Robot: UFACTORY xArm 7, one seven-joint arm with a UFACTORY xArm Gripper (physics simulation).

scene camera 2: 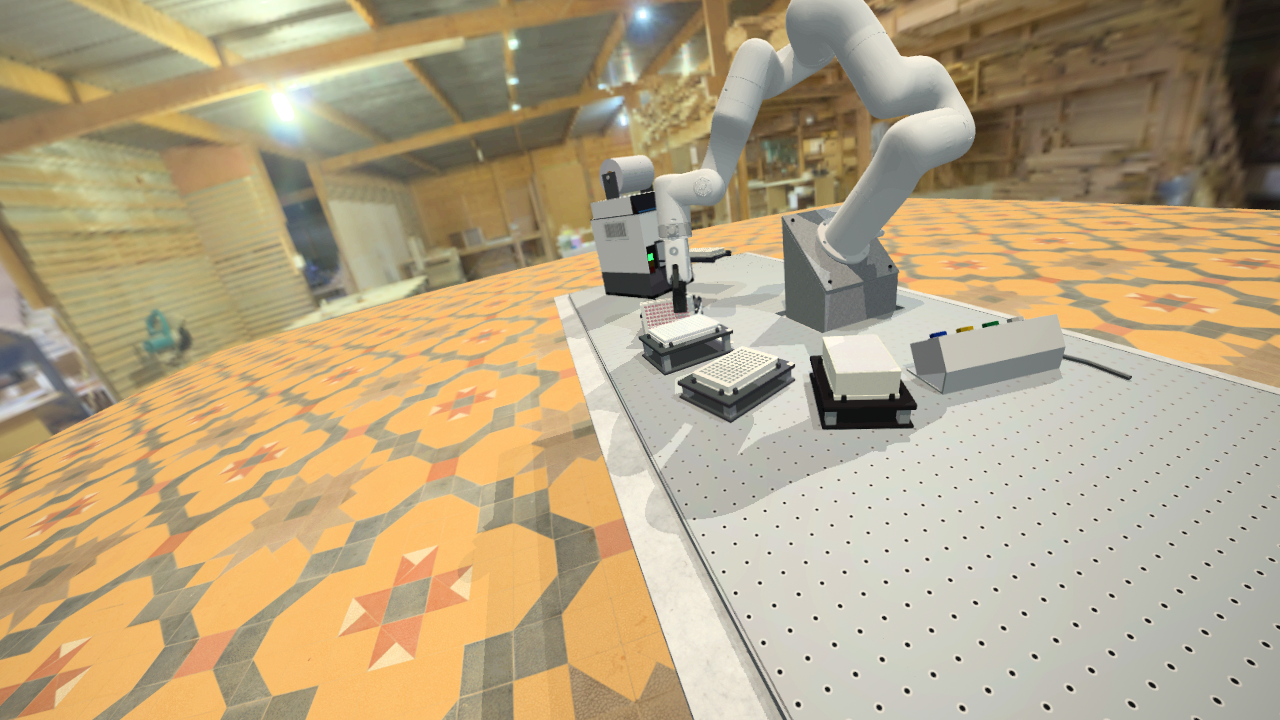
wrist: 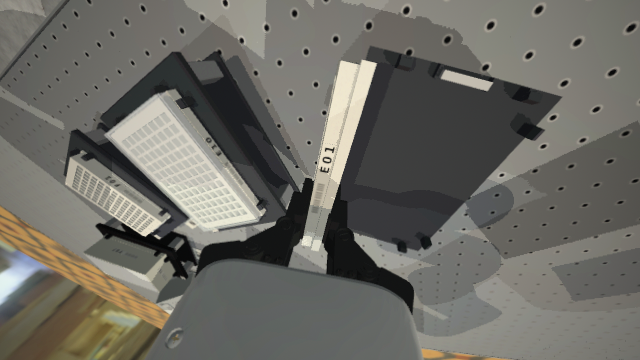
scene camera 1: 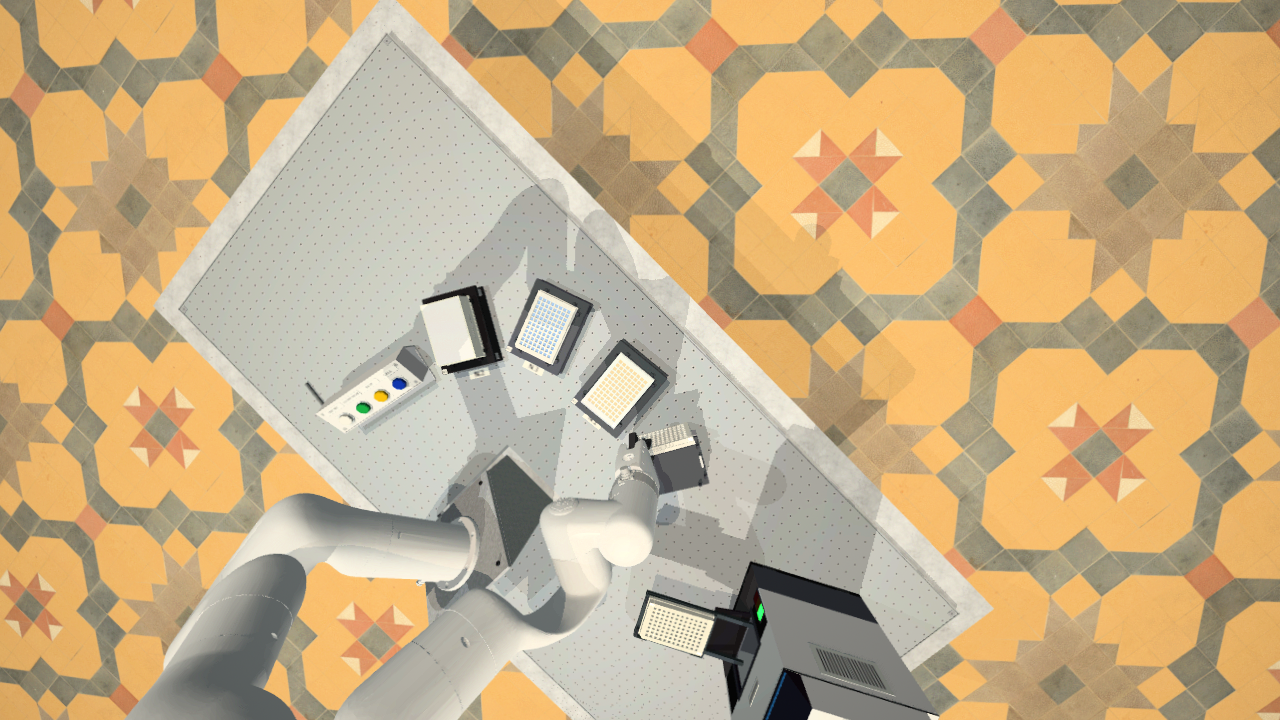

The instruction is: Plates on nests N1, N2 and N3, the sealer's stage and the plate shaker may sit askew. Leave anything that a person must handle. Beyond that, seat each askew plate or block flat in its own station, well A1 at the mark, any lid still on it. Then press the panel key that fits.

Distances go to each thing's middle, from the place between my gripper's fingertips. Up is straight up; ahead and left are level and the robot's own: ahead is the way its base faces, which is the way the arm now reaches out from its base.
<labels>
I see the red-welled plate (scene camera 1: 680,435) 3 cm ahead of my hand, 1 cm to the right of it and 1 cm below it. From my hand the other things lie so: lidded white plate (scene camera 2: 860,367) 44 cm to the left, 12 cm behind; orange-welled plate (wrist: 173,94) 12 cm to the left, 4 cm ahead; blue-welled plate (scene camera 1: 549,319) 31 cm to the left, 2 cm below, 2 cm ahead.
</labels>
